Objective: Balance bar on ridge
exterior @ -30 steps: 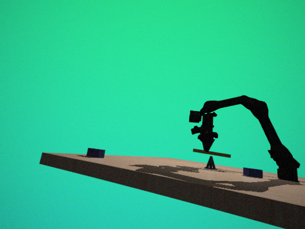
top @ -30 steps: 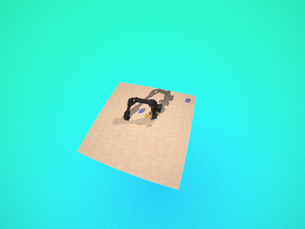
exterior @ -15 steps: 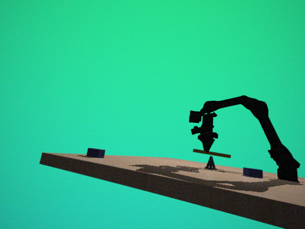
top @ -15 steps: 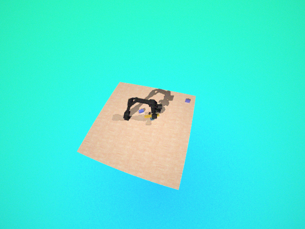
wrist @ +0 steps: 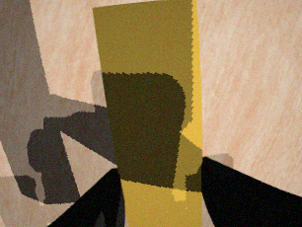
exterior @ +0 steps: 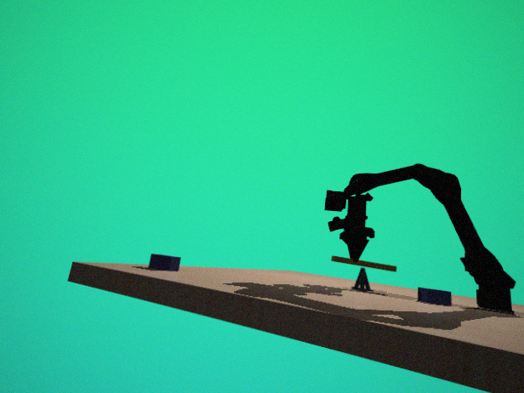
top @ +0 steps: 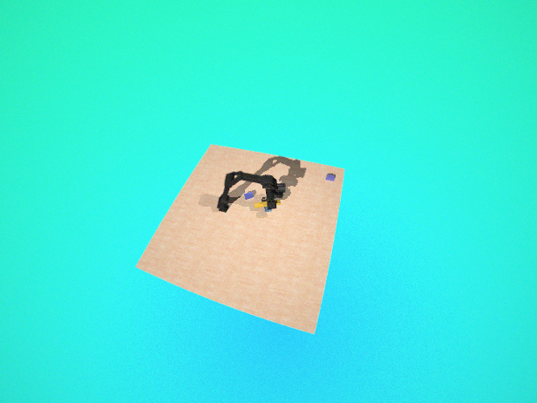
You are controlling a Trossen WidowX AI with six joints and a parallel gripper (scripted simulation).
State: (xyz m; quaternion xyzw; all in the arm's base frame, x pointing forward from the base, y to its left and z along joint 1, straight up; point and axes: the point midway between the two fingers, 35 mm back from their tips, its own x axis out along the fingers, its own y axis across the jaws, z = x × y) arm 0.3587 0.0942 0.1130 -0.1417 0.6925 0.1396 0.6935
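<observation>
Right now the yellow bar is 3 cm behind my gripper tip and 1 cm to the right of it.
</observation>
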